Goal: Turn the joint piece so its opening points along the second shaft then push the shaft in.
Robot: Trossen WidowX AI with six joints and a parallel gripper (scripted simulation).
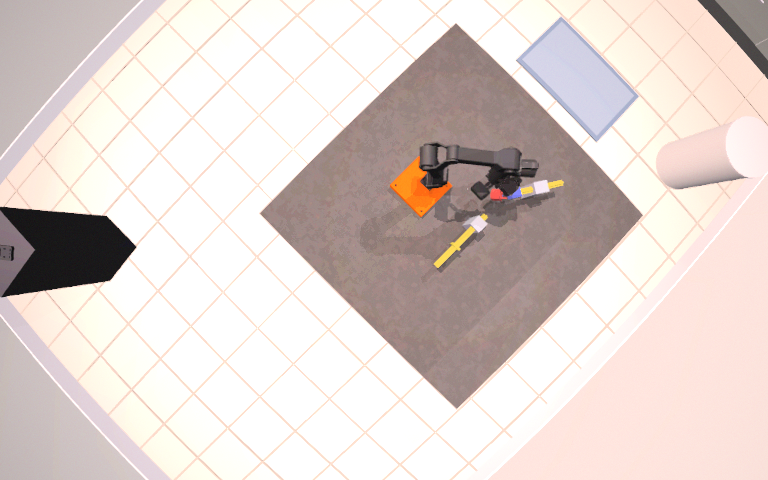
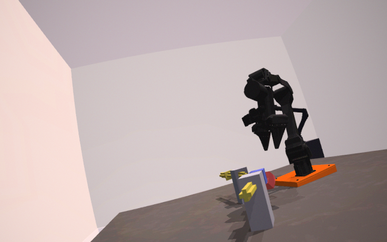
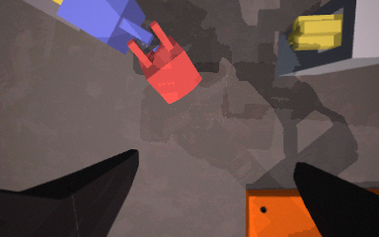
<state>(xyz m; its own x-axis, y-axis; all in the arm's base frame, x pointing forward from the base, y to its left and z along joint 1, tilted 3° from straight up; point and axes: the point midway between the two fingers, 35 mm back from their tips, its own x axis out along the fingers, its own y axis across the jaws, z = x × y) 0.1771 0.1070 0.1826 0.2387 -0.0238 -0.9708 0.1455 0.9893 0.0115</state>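
Right now my gripper tip is 80 mm above the red joint piece, 70 mm short of it and 30 mm to the right of it.
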